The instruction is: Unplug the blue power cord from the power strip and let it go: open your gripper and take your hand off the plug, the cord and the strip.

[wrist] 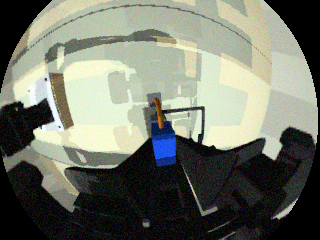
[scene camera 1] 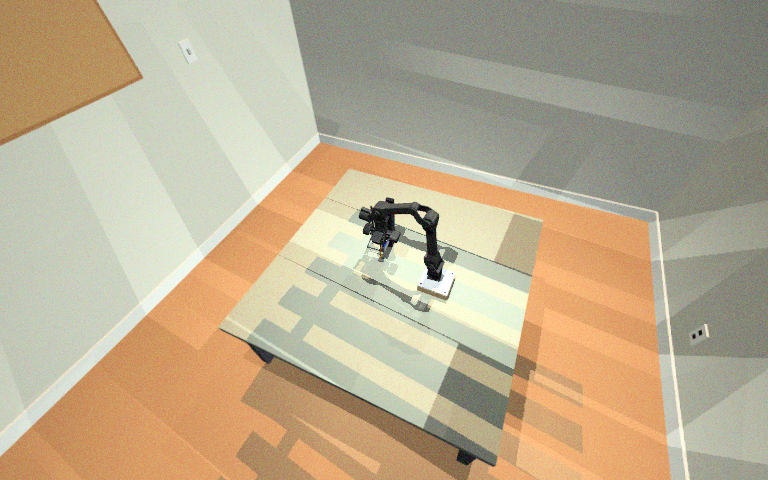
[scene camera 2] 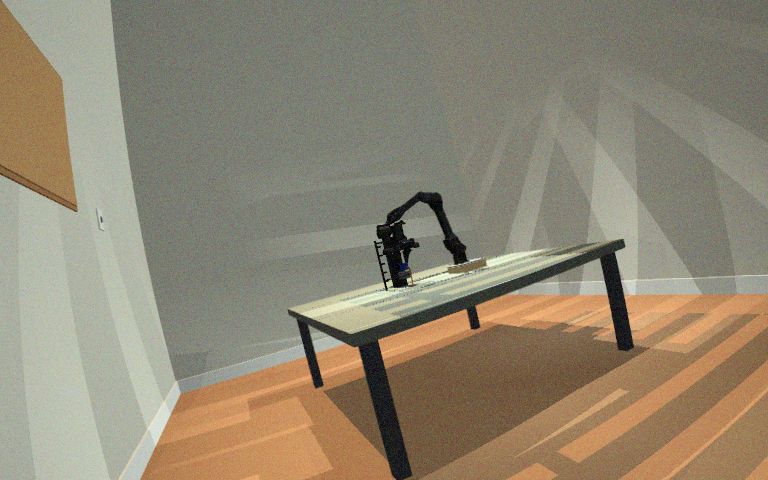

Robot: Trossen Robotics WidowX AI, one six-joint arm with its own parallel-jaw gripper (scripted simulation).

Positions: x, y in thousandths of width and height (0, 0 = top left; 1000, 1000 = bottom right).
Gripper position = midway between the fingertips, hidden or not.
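Observation:
The gripper (wrist: 511, 581) can be seen here, and so can a blue plug (wrist: 514, 594).

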